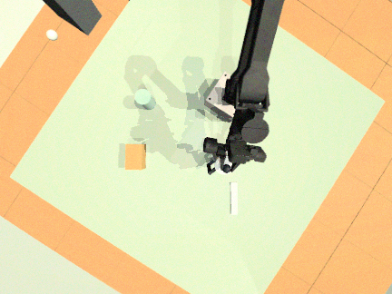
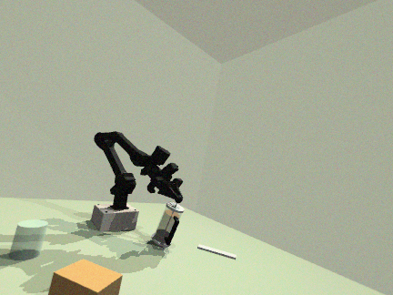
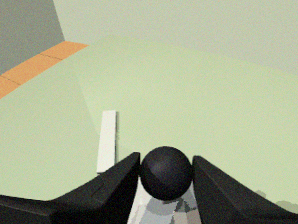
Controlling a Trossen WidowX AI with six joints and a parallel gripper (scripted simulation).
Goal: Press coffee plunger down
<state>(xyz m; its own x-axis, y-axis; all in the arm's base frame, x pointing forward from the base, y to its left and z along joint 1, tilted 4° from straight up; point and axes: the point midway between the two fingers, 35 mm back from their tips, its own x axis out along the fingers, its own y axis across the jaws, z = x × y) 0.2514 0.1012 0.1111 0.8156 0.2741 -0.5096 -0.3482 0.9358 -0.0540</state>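
My gripper tip is now 10 mm past the coffee press, 20 mm to the left of it and 90 mm above it. From my gripper tip the other things lie so: thin white bar: 100 mm ahead, 150 mm to the left, 180 mm below; then orange block: 150 mm ahead, 340 mm to the right, 150 mm below.
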